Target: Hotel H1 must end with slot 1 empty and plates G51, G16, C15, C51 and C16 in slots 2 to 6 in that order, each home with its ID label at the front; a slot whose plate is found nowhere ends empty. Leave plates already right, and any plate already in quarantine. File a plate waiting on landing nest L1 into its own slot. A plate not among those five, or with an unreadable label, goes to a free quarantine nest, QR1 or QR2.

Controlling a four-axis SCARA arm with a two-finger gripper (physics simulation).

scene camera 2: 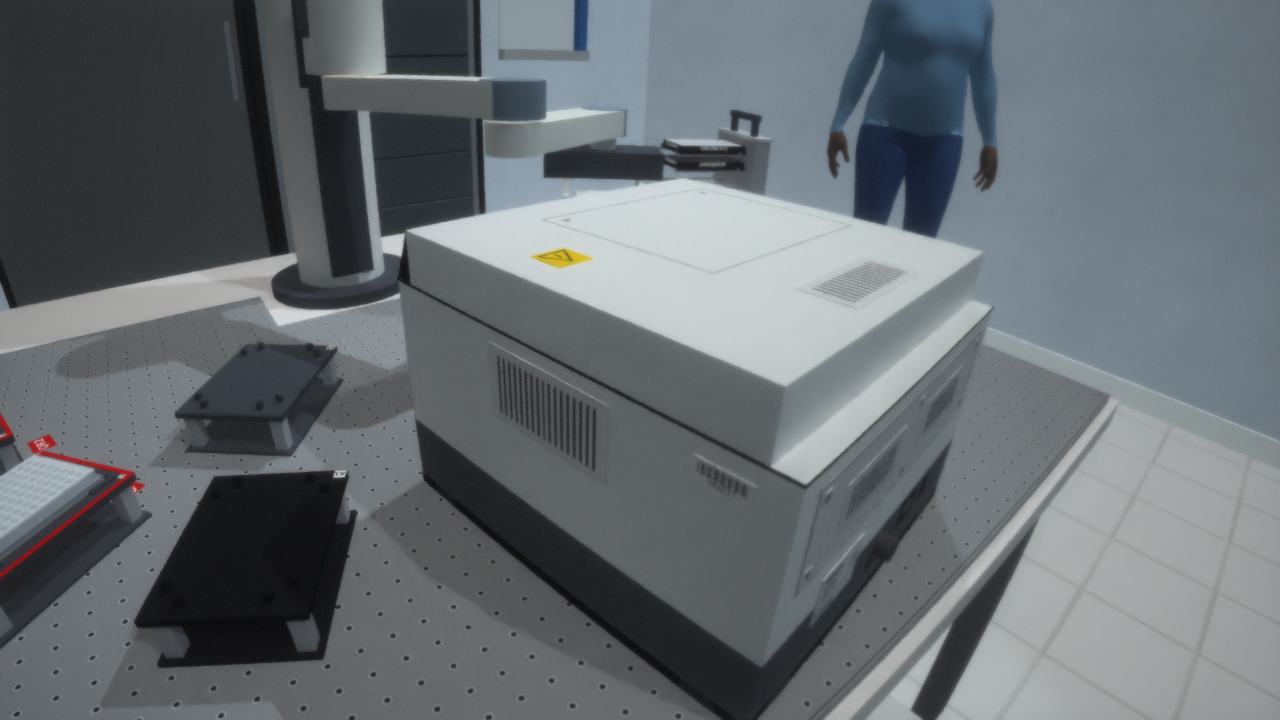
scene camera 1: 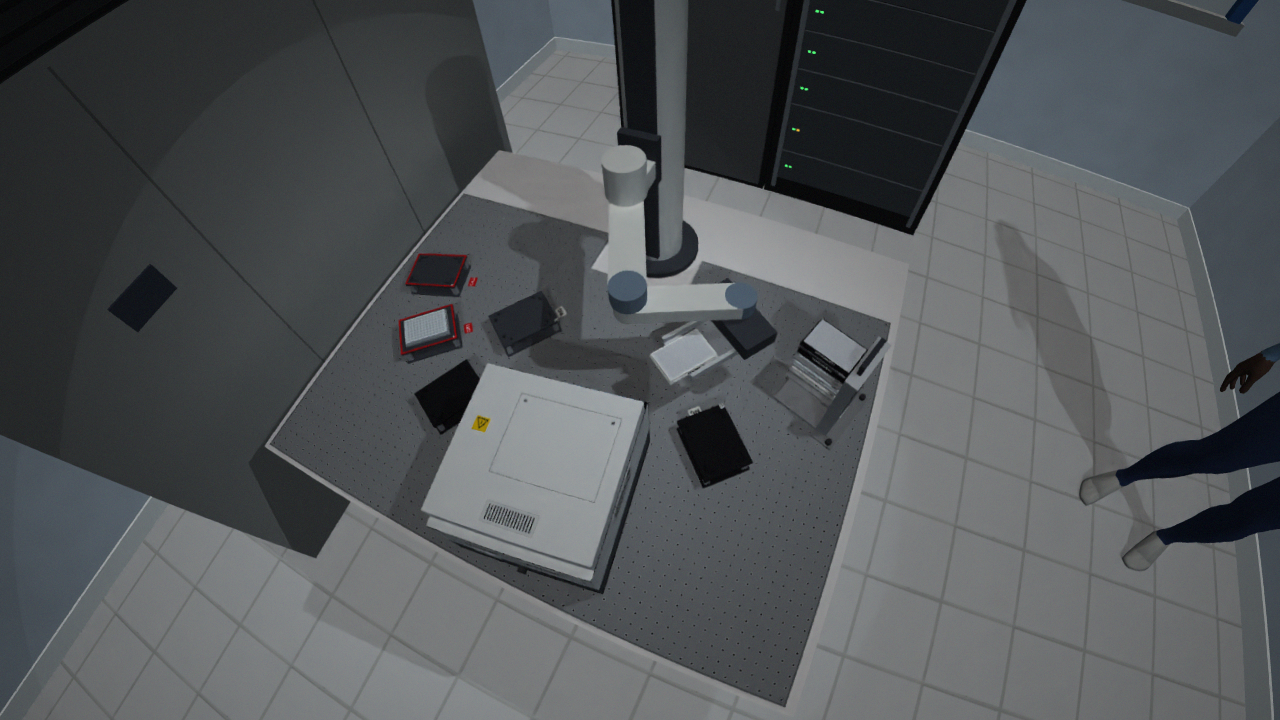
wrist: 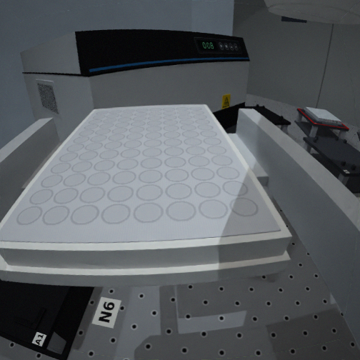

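Note:
My gripper is shut on a white plate, held level above the bench, away from the hotel. The plate edge facing the wrist camera shows no label; its ID cannot be read. Hotel H1 stands at the bench's right side, to the right of the gripper. Two dark-edged plates show near its top in scene camera 2; lower slots are hidden there, and labels are unreadable. One red-edged nest bears no plate. The other red-edged nest bears a white plate.
A large white instrument stands at the front middle. Black nests stand around it. A tag marked N6 lies beside a black nest below the held plate. A person stands beyond the bench.

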